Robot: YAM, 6 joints.
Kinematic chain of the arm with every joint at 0, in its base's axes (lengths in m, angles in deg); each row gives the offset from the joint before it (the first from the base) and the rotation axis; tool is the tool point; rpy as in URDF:
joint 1: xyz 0 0 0.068 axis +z
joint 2: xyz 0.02 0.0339 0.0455 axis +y
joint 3: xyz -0.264 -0.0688 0 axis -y
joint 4: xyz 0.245 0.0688 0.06 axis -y
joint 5: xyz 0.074 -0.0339 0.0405 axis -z
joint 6: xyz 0.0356 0 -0.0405 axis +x
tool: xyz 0 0 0 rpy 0 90 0
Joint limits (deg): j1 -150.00..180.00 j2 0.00..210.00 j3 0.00..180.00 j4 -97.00..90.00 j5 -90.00..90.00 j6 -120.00..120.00
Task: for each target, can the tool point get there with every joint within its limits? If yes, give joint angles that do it. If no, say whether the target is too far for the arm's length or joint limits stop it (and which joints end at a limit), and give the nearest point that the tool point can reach.
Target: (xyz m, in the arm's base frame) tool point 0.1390 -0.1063 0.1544
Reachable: yes | joints -27.75 90.76 41.29 -76.89 55.46 38.12
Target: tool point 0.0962 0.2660 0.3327
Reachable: yes | joints 63.29 89.03 84.26 -74.34 -70.78 101.41
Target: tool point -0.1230 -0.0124 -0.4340
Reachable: no: joint limits stop it (at a limit: joint 1, joint 2) | nearest point -0.1440 -0.0041 -0.3646 | short by 0.073 m
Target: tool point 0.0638 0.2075 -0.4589
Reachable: no: joint limits stop it (at a limit: joint 2) | nearest point 0.0655 0.2129 -0.3794 | short by 0.080 m
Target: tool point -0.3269 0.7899 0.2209
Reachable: no: too far | nearest point -0.2450 0.5920 0.1934 | short by 0.216 m
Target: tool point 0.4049 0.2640 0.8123
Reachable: no: too far | nearest point 0.3065 0.1998 0.6351 | short by 0.213 m
